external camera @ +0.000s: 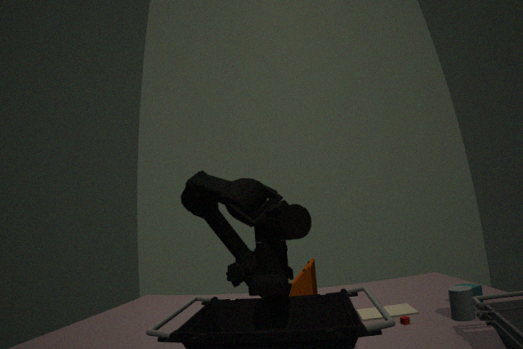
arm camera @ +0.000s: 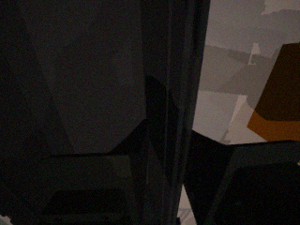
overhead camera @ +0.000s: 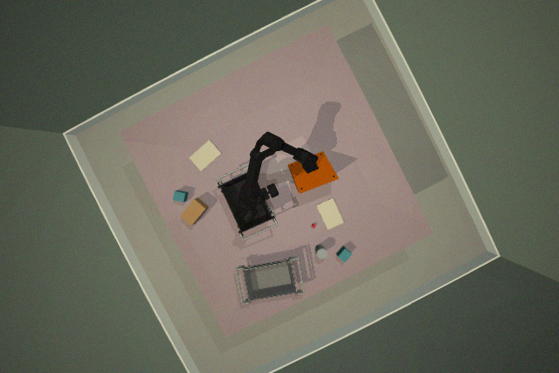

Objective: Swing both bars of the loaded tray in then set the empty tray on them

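Right now my gripper tip is 7 cm short of the black tray and 3 cm below it. Also, from my gripper tip: small red cube 28 cm to the left, 19 cm behind, 8 cm below; grey cylinder 42 cm to the left, 17 cm behind, 5 cm below; tan block 37 cm ahead, 6 cm to the right, 5 cm below.
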